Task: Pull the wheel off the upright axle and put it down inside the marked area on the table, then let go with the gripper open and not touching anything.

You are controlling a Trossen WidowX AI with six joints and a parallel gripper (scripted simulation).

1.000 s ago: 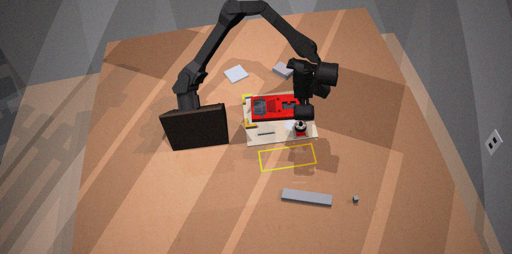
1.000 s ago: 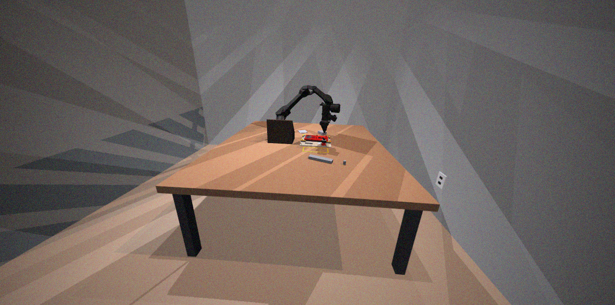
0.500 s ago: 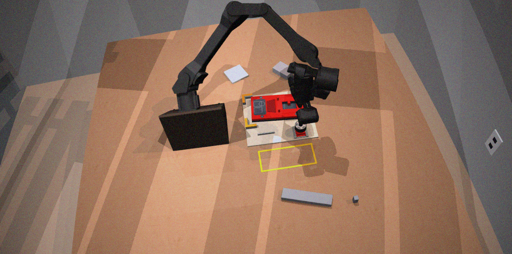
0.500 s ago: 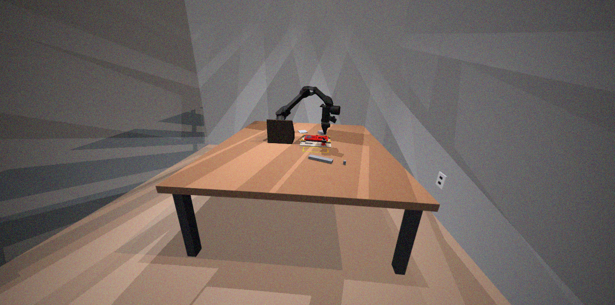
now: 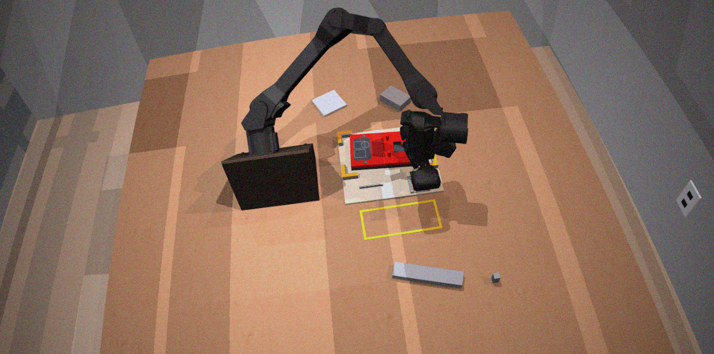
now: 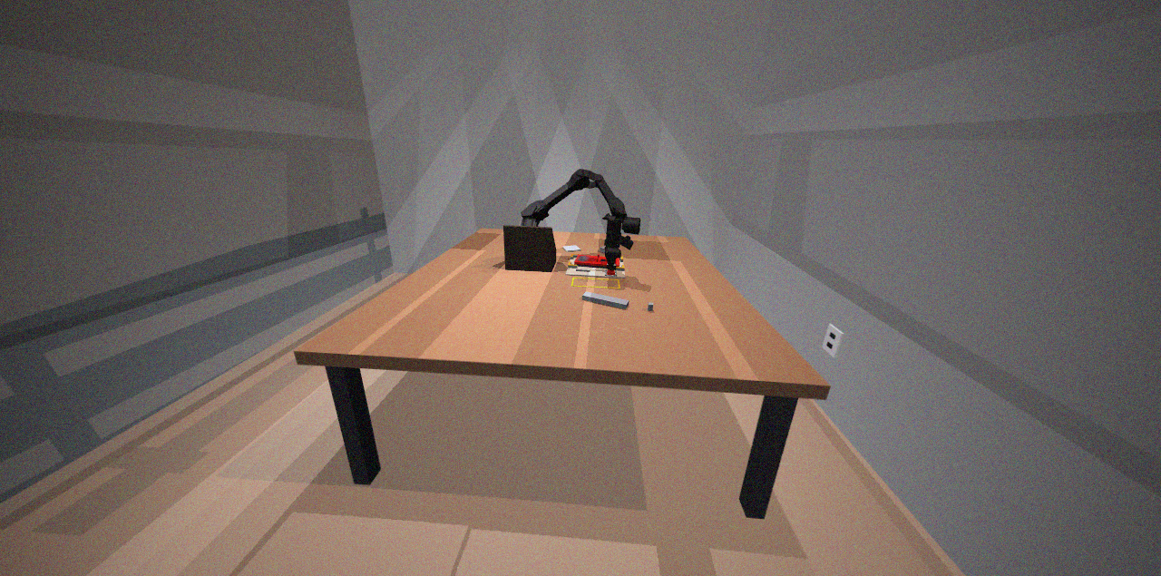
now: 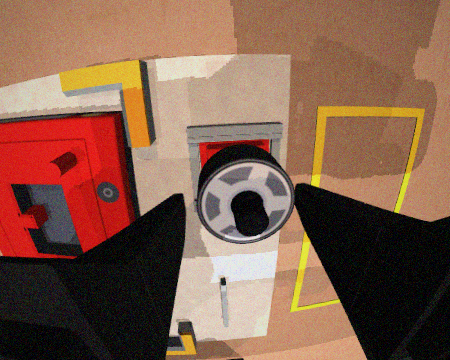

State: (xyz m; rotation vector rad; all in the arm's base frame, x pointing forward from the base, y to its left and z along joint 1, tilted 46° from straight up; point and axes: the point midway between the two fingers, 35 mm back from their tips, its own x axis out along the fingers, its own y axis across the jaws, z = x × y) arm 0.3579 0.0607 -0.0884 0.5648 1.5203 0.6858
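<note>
The dark upright axle lies 10 mm ahead of my gripper tip. The rest, counted from my gripper tip: grey block (300 mm to the left, 20 mm below, 20 mm behind); long grey bar (260 mm to the right, 30 mm below, 10 mm behind); wheel (right at my gripper tip).
</note>
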